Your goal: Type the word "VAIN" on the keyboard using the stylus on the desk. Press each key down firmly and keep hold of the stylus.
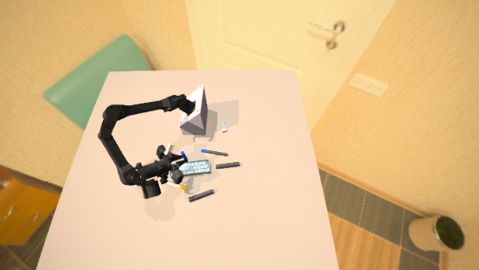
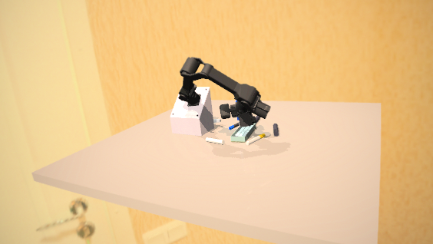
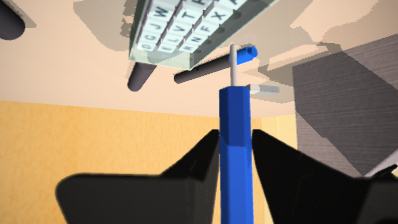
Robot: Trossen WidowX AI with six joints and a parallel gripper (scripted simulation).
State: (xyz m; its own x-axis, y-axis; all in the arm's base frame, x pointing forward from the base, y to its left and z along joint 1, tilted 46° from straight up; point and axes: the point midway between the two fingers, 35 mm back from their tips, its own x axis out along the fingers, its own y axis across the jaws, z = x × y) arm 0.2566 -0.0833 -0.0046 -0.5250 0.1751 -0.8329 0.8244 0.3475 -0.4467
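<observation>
Now: the blue-tipped grey pen 10 cm to the left of my gripper tip, 9 cm below it and 7 cm behind it. The rest, counted from my gripper tip: blue stylus 1 cm below; white stick 12 cm to the right, 9 cm below, 8 cm behind; yellow-tipped white pen 10 cm ahead, 9 cm below, 5 cm to the right.
</observation>
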